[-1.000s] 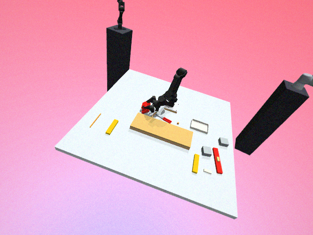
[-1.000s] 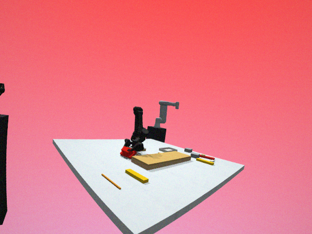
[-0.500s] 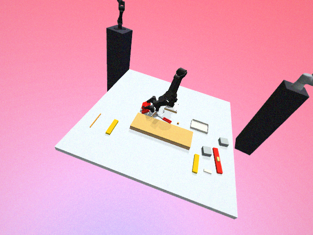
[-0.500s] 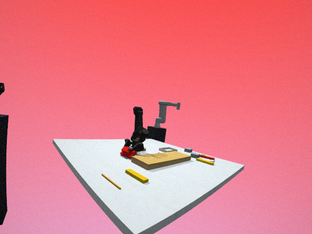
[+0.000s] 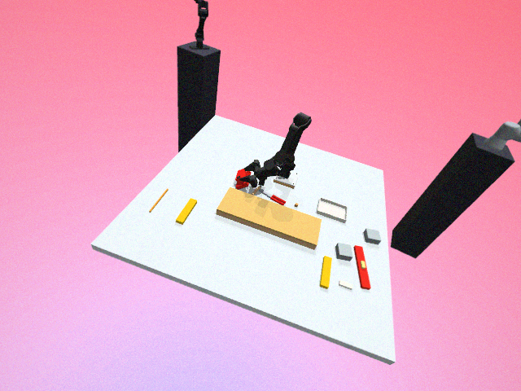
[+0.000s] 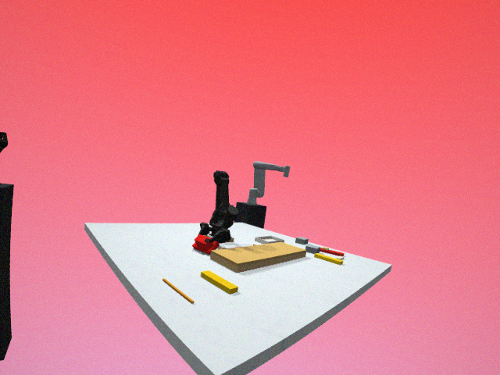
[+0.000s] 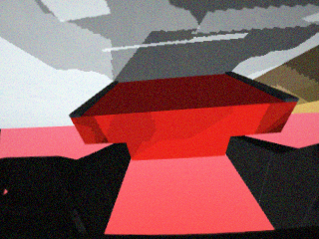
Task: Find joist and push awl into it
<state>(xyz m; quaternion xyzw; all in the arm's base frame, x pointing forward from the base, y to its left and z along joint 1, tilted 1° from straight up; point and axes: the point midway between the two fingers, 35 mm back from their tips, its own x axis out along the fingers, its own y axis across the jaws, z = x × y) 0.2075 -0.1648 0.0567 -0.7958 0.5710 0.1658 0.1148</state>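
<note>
The red stud finder is 10 mm to the left of my gripper tip, 10 mm below it and 10 mm ahead of it. Round my gripper tip: awl (110 mm to the left, 50 mm below, 20 mm behind); orange pencil (360 mm ahead, 260 mm to the right, 60 mm below); red-handled tool (200 mm to the left, 60 mm below, 10 mm behind).
</note>
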